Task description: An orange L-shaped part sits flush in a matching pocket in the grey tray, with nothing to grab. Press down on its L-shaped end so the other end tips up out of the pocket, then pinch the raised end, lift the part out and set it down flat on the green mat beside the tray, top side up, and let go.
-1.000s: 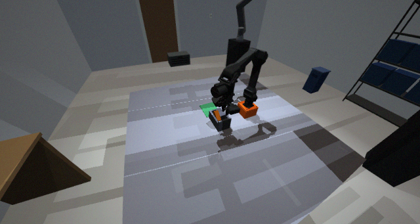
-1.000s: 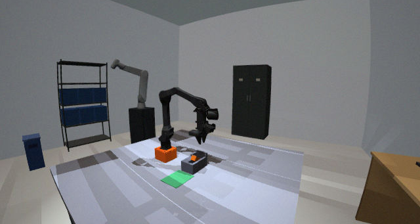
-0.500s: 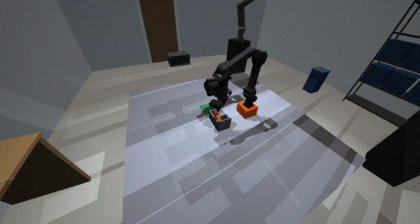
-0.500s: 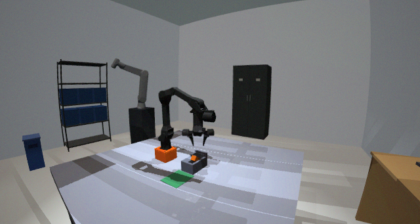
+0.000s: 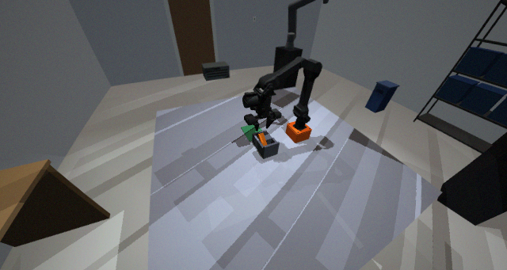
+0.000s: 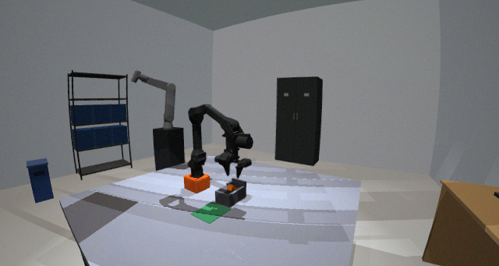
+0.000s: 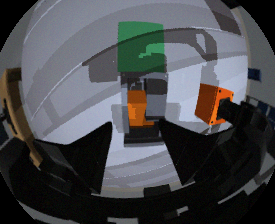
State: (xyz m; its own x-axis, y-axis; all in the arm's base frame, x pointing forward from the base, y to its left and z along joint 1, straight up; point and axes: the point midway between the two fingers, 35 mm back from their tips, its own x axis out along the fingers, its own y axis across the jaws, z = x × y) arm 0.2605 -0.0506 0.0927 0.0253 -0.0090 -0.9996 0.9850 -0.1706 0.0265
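Now: gripper tip 10 mm past the orange L-shaped part, 40 mm to the right of it and 90 mm above it. From my gripper tip the other things lie so: green mat: 50 mm behind, 140 mm to the right, 150 mm below.
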